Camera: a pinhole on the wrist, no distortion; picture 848 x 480 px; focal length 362.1 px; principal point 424.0 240.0 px. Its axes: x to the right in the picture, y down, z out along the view. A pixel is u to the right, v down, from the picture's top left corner.
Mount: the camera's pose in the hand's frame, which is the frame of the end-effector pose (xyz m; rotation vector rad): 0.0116 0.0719 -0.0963 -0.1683 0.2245 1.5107
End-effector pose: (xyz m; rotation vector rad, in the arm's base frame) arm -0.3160 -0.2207 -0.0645 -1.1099 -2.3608 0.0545
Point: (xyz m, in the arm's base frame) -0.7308 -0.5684 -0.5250
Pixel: outside the picture
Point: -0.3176 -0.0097 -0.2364
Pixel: 470 178
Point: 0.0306 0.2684 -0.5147
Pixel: 748 295
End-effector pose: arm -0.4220 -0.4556 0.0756 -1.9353 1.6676 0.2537
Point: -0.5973 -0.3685 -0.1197
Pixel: 517 292
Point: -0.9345 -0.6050 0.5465
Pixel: behind the camera
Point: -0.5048 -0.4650 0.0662
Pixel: 375 325
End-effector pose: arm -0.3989 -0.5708 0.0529 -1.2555 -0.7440 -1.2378
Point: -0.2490 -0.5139 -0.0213
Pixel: 500 382
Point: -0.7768 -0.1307 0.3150
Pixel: outside the picture
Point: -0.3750 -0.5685 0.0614
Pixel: 113 235
